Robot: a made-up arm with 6 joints.
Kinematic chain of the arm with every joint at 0, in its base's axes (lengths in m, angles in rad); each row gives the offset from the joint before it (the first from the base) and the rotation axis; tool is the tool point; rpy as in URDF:
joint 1: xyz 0 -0.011 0.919 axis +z
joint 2: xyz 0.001 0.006 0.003 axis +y
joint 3: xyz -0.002 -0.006 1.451 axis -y
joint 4: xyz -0.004 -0.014 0 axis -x
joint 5: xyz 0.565 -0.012 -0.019 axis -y
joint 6: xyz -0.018 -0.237 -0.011 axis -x
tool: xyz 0.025 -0.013 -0.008 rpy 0 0 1.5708
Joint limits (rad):
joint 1: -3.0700..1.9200
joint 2: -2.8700..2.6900
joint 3: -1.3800..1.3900
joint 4: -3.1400..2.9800
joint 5: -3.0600..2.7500
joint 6: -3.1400..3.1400
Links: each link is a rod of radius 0.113 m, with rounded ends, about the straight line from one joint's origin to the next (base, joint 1, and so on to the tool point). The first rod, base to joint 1, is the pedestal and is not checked.
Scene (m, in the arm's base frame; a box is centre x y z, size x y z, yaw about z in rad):
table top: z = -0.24
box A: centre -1.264 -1.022 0.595 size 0.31 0.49 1.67 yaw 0
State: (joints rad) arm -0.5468 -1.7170 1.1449 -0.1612 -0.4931 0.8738
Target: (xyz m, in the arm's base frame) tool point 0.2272 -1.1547 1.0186
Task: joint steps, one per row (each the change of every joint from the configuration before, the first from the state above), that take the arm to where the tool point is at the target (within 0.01 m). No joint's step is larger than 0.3 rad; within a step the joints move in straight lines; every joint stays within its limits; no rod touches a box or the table.
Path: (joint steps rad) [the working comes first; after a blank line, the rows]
Joints at the target: 1.5730 -1.8772 -0.4454 -0.5461 -0.4981 0.8404
Straight joint move there: touches box A.

1: 0.2928 0.2984 -0.1158 -0.1213 0.0945 0.0054
2: 0.2928 0.2984 -0.1157 -0.1213 0.0944 0.0054
3: 0.2929 0.2984 -0.1158 -0.1212 0.0945 0.0054
4: 0.2928 0.2984 -0.1158 -0.1213 0.0944 0.0054
5: 0.2591 -0.0891 -0.1577 -0.0684 0.0455 -0.0435
6: 0.2591 -0.0892 -0.1578 -0.0683 0.0455 -0.0436
7: 0.2591 -0.0891 -0.1577 -0.0684 0.0454 -0.0436
8: 0.2591 -0.0891 -0.1578 -0.0683 0.0455 -0.0435
9: 0.2591 -0.0892 -0.1577 -0.0683 0.0455 -0.0436
10: -0.0867 -0.2270 -0.0847 0.1104 -0.1526 0.0407
11: -0.0868 -0.2271 -0.0846 0.1105 -0.1525 0.0407
12: -0.0867 -0.2270 -0.0846 0.1105 -0.1526 0.0407
13: -0.0868 -0.2270 -0.0846 0.1105 -0.1525 0.0407

